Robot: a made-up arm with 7 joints. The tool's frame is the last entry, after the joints. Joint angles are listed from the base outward. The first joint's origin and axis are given. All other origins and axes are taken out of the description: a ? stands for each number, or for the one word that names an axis. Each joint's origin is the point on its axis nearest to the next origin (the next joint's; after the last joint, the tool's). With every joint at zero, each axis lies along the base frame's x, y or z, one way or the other. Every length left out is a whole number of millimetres.
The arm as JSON. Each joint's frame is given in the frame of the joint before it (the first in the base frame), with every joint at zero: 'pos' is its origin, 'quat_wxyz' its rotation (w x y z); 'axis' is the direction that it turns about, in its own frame. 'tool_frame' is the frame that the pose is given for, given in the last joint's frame.
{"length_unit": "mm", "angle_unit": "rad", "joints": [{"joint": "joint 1", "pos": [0.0, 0.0, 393.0], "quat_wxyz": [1.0, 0.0, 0.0, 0.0], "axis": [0.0, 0.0, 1.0]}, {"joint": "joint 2", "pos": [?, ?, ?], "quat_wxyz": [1.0, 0.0, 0.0, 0.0], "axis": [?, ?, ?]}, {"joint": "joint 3", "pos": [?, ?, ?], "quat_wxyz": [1.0, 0.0, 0.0, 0.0], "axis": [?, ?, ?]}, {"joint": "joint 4", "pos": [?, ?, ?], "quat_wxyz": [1.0, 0.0, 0.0, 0.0], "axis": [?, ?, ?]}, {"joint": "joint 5", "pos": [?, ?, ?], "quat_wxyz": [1.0, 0.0, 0.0, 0.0], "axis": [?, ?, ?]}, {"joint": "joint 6", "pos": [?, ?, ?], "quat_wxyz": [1.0, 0.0, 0.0, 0.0], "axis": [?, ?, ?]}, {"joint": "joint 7", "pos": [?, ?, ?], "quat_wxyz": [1.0, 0.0, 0.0, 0.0], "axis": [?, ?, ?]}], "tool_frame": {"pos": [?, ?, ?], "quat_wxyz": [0.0, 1.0, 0.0, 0.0]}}
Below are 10 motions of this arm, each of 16 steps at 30 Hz.
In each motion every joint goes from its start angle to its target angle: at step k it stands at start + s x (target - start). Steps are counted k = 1, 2, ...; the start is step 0. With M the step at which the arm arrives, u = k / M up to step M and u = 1 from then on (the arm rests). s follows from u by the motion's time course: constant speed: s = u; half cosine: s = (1 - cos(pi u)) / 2; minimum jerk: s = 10 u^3 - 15 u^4 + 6 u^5.
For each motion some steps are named. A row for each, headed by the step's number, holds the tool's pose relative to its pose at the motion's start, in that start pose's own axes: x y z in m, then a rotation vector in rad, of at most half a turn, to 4 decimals.
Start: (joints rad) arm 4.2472 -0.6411 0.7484 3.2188 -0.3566 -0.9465 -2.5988
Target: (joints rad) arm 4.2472 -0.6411 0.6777 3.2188 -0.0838 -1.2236 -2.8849
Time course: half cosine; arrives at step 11
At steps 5, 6, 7, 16:
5: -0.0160 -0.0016 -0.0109 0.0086 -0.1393 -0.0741
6: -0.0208 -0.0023 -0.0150 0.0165 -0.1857 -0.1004
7: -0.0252 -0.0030 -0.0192 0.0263 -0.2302 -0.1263
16: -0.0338 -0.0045 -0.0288 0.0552 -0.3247 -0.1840

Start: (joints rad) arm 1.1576 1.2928 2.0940 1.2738 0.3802 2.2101 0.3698
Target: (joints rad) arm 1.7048 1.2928 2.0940 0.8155 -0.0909 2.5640 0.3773
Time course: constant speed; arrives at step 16
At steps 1, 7, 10, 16:
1: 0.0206 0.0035 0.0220 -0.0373 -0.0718 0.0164
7: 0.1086 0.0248 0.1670 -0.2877 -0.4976 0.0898
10: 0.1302 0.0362 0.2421 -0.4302 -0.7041 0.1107
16: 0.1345 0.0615 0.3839 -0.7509 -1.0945 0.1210

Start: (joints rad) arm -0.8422 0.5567 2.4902 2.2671 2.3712 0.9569 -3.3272
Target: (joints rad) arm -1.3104 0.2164 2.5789 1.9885 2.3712 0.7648 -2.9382
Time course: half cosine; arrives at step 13
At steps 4, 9, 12, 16:
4: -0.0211 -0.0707 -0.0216 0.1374 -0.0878 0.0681
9: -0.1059 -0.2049 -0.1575 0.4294 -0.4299 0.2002
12: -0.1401 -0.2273 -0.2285 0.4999 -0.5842 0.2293
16: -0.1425 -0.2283 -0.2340 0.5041 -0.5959 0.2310

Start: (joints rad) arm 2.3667 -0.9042 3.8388 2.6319 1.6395 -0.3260 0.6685
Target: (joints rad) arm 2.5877 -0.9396 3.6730 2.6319 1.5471 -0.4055 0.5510
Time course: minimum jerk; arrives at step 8
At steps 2, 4, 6, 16:
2: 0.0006 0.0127 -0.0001 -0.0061 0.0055 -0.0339
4: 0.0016 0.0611 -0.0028 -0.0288 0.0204 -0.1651
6: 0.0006 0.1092 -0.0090 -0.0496 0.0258 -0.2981
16: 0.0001 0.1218 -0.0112 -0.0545 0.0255 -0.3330

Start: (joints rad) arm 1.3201 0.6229 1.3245 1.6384 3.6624 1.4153 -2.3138
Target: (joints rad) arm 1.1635 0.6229 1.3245 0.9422 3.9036 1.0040 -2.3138
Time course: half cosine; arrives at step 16
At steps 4, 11, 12, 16:
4: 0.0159 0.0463 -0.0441 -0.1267 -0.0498 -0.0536
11: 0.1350 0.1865 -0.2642 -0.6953 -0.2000 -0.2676
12: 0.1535 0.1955 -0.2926 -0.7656 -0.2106 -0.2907
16: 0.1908 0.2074 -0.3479 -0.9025 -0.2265 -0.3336

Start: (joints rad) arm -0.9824 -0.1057 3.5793 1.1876 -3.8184 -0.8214 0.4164
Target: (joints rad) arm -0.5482 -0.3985 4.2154 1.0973 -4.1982 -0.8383 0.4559
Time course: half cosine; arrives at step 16
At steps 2, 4, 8, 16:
2: -0.0016 0.0222 -0.0030 -0.0117 -0.0089 -0.0454
4: -0.0020 0.0851 -0.0139 -0.0453 -0.0373 -0.1738
8: 0.0384 0.2799 -0.0735 -0.1615 -0.1599 -0.5822
16: 0.1935 0.4889 -0.2070 -0.3579 -0.4050 -1.1178

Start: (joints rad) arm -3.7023 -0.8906 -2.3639 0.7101 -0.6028 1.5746 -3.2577
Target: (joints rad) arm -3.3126 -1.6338 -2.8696 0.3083 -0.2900 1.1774 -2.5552
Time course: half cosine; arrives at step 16
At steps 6, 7, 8, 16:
6: -0.0473 0.1083 0.1624 -0.2215 0.1864 0.0352
7: -0.0467 0.1447 0.2123 -0.2797 0.2640 0.0601
8: -0.0383 0.1831 0.2630 -0.3333 0.3542 0.0932
16: 0.1204 0.3625 0.4762 -0.4526 0.9379 0.3692

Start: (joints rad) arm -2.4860 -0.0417 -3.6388 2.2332 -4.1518 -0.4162 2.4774
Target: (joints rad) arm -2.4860 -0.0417 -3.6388 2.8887 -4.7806 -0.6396 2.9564
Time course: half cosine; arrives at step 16
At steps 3, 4, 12, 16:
3: -0.0113 0.0339 -0.0122 -0.0577 -0.0317 0.0117
4: -0.0199 0.0584 -0.0225 -0.1011 -0.0556 0.0216
12: -0.1289 0.2858 -0.2183 -0.6440 -0.3395 0.2007
16: -0.1522 0.3165 -0.2738 -0.7674 -0.3979 0.2512

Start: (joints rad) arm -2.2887 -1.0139 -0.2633 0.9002 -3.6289 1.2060 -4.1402
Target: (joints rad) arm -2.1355 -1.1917 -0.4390 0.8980 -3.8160 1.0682 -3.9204
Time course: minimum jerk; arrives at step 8
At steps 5, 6, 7, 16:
5: -0.0321 0.0580 -0.0042 -0.0061 -0.0265 0.1423
6: -0.0412 0.0700 -0.0081 -0.0079 -0.0368 0.1778
7: -0.0460 0.0758 -0.0105 -0.0088 -0.0426 0.1962
16: -0.0469 0.0768 -0.0109 -0.0090 -0.0437 0.1996

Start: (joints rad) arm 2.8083 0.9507 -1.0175 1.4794 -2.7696 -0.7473 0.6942
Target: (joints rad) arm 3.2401 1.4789 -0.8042 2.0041 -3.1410 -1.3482 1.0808
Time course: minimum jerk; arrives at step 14
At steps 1, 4, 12, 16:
1: 0.0009 0.0010 -0.0004 0.0012 0.0000 -0.0025
4: 0.0407 0.0421 -0.0194 0.0576 -0.0068 -0.1085
12: 0.3564 0.1668 -0.1131 0.4152 -0.3196 -0.5787
16: 0.3663 0.1670 -0.1150 0.4232 -0.3347 -0.5875

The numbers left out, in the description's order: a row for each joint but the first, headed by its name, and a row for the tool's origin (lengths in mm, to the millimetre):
joint 2: xyz 0.0 0.0 0.0, axis 0.0 1.0 0.0
joint 3: xyz 0.0 0.0 231.0, axis 0.0 0.0 1.0
joint 4: xyz 69.0 0.0 0.0, axis 0.0 -1.0 0.0
joint 5: xyz 116.0 0.0 -515.0, axis 0.0 0.0 -1.0
joint 6: xyz 0.0 0.0 0.0, axis 0.0 1.0 0.0
joint 7: xyz 87.0 0.0 -111.0, axis 0.0 0.0 -1.0
tool: xyz 0.0 0.0 0.0

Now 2 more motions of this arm.
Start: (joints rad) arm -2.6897 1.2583 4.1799 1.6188 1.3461 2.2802 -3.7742
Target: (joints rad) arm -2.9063 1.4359 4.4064 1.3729 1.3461 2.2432 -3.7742
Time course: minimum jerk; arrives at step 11
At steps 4, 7, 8, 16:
4: -0.0051 -0.0607 0.0389 -0.0307 0.0424 0.0999
7: 0.0102 -0.1783 0.1153 -0.0892 0.1199 0.3015
8: 0.0200 -0.2089 0.1357 -0.1046 0.1397 0.3569
16: 0.0322 -0.2391 0.1562 -0.1201 0.1594 0.4138

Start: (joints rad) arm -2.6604 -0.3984 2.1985 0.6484 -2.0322 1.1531 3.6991
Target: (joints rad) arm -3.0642 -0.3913 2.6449 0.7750 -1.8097 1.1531 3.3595
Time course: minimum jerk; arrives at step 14
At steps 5, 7, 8, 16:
5: -0.0136 -0.0011 -0.0076 -0.0529 -0.0017 -0.0467
7: -0.0274 -0.0040 -0.0159 -0.1094 -0.0086 -0.0915
8: -0.0344 -0.0064 -0.0205 -0.1396 -0.0144 -0.1133
16: -0.0530 -0.0163 -0.0332 -0.2251 -0.0383 -0.1691

